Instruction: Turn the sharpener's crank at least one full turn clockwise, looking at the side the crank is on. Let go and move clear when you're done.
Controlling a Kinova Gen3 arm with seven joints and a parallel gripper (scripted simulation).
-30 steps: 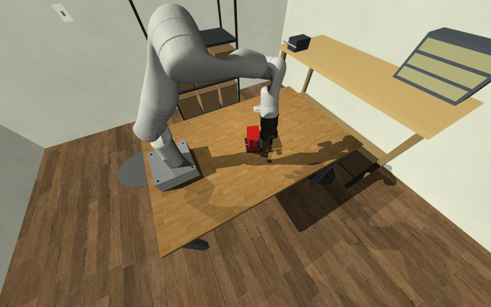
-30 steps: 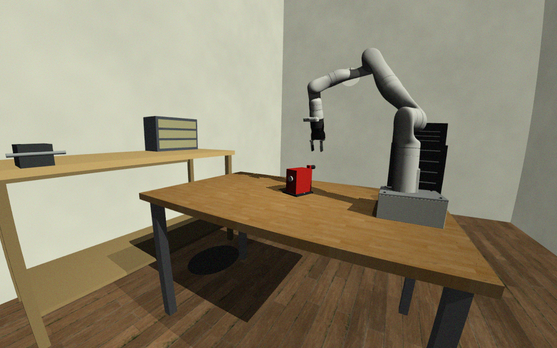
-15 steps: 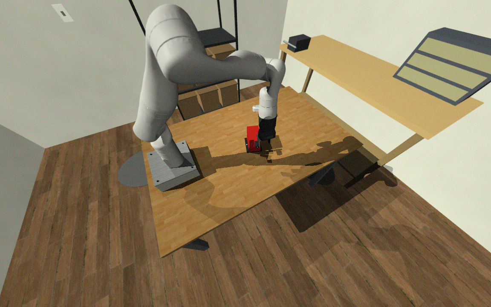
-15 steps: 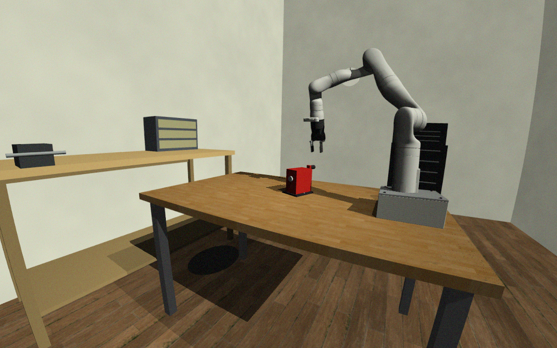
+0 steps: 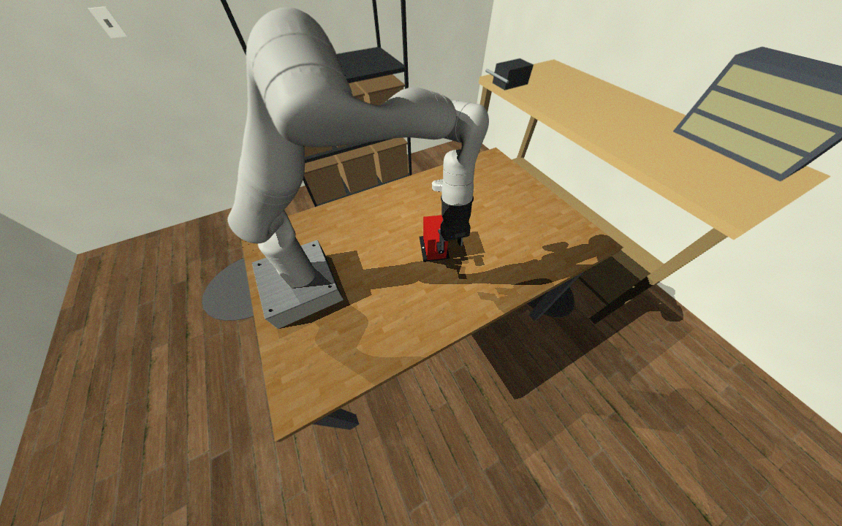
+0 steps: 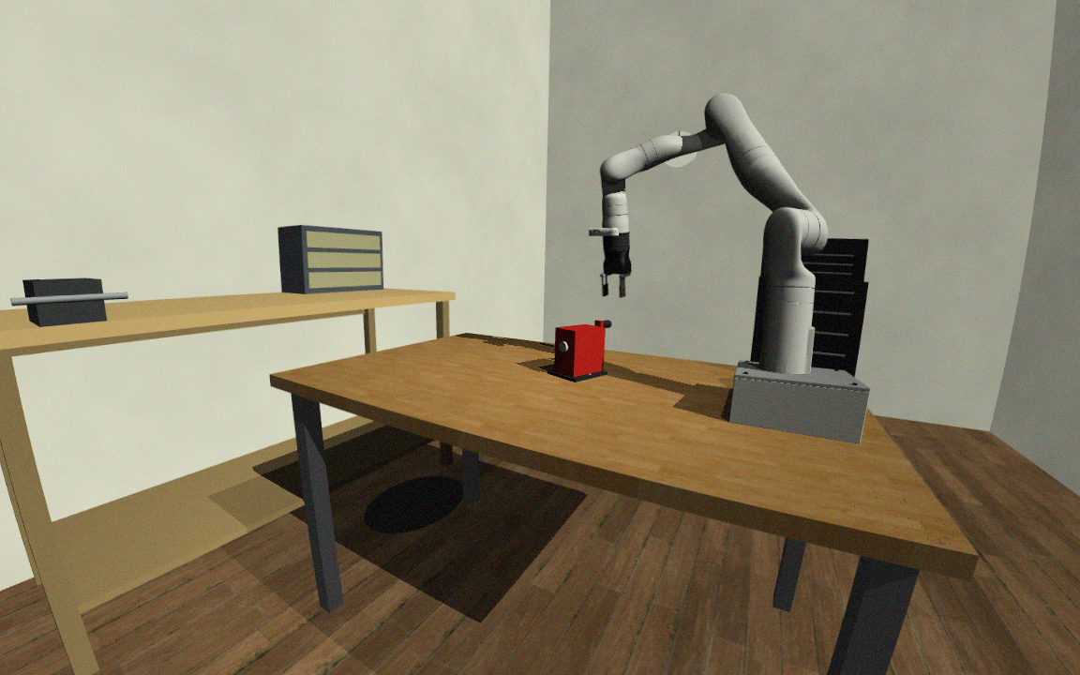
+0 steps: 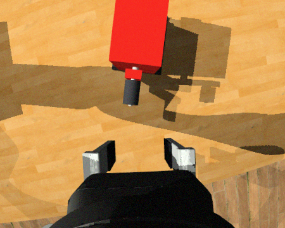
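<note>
Now: hand 90 mm above the dark cylindrical handle, 50 mm to the right of it and 10 mm short of it.
</note>
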